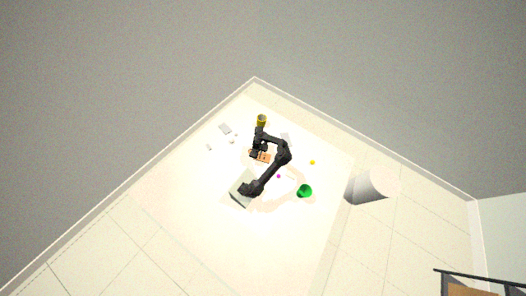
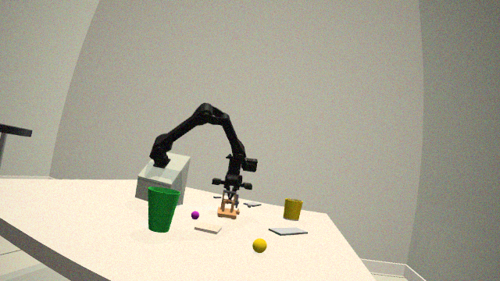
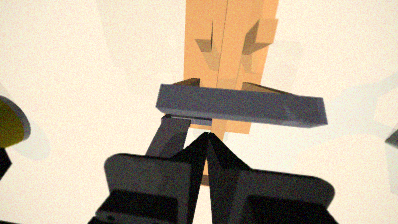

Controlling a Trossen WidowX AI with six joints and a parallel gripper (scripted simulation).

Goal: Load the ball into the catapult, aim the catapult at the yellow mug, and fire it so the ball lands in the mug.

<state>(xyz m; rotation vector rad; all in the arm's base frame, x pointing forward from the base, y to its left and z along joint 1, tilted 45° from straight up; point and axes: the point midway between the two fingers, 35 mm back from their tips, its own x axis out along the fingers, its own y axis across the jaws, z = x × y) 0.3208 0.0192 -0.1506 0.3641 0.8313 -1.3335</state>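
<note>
Right now my gripper tip is 10 mm short of the catapult and 20 mm to the left of it. Round my gripper tip: yellow mug 290 mm ahead, 140 mm to the left, 20 mm below; then grey plate 300 mm ahead, 140 mm to the right, 50 mm below; then purple ball 50 mm behind, 260 mm to the right, 40 mm below.
</note>
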